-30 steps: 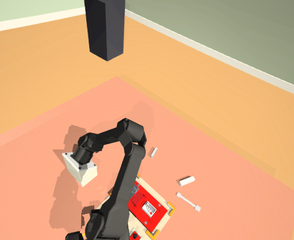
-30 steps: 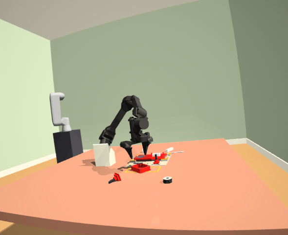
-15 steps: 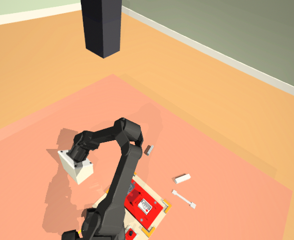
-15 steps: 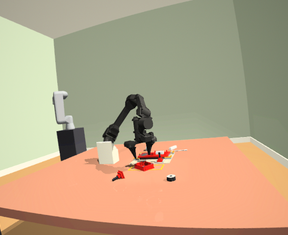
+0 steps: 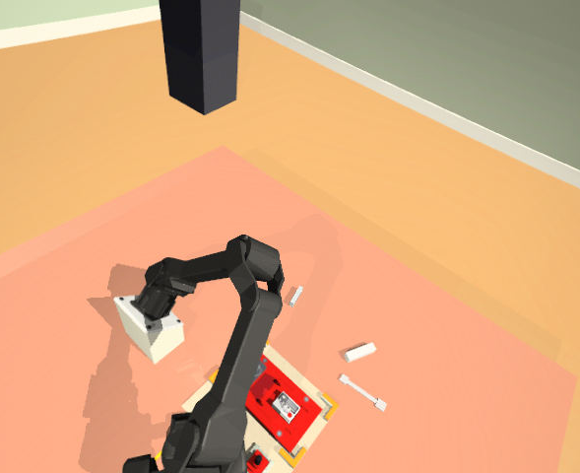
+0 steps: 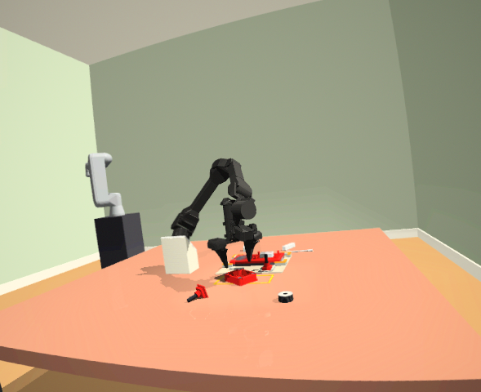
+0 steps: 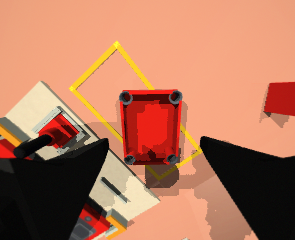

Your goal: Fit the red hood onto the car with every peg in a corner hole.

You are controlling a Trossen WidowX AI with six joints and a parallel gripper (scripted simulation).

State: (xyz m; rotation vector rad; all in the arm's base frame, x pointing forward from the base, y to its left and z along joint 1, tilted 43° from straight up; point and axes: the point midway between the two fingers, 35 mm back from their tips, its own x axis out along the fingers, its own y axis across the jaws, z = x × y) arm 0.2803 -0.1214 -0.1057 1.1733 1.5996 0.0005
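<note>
My gripper tip is 40 mm above the red hood. Round my gripper tip: cream jig 200 mm to the left, 40 mm below, 30 mm ahead; black wheel 190 mm to the right, 170 mm ahead, 50 mm below; grey engine block 210 mm to the left, 70 mm ahead, 30 mm below.
</note>
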